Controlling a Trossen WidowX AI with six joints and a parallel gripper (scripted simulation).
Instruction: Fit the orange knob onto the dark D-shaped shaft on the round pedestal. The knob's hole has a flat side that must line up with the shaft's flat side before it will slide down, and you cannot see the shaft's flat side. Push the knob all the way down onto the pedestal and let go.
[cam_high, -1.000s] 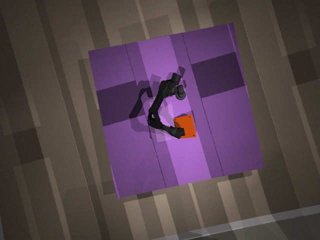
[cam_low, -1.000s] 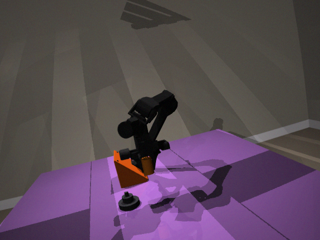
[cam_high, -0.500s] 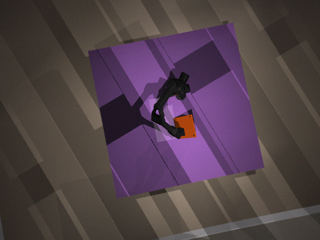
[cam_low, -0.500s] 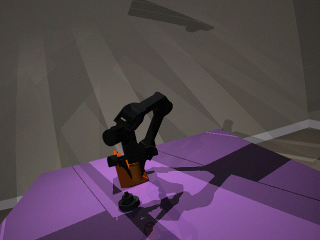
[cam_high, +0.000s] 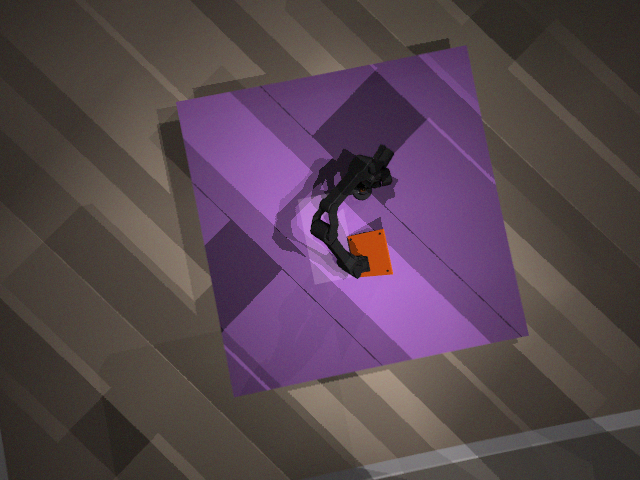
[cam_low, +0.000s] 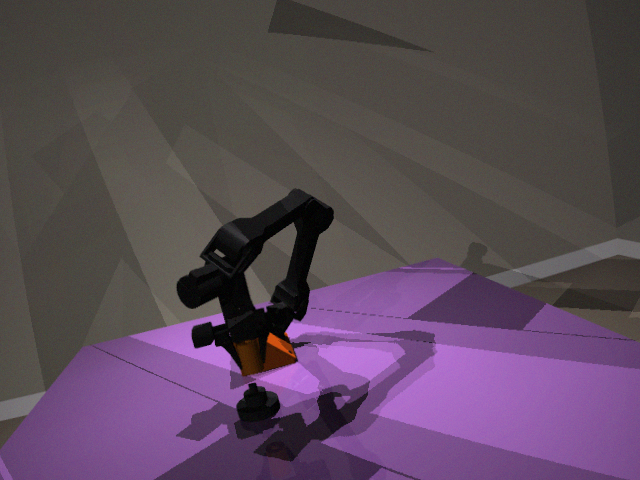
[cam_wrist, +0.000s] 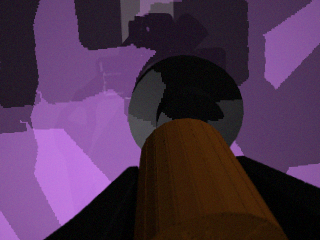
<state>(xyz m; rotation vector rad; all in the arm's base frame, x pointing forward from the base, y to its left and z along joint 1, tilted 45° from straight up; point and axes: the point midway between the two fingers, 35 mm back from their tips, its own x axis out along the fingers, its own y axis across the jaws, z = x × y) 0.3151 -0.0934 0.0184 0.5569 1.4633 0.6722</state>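
The shaft pedestal is 1 cm to the right of my gripper tip and 7 cm below it. From my gripper tip the other things lie so: orange knob: 2 cm above.
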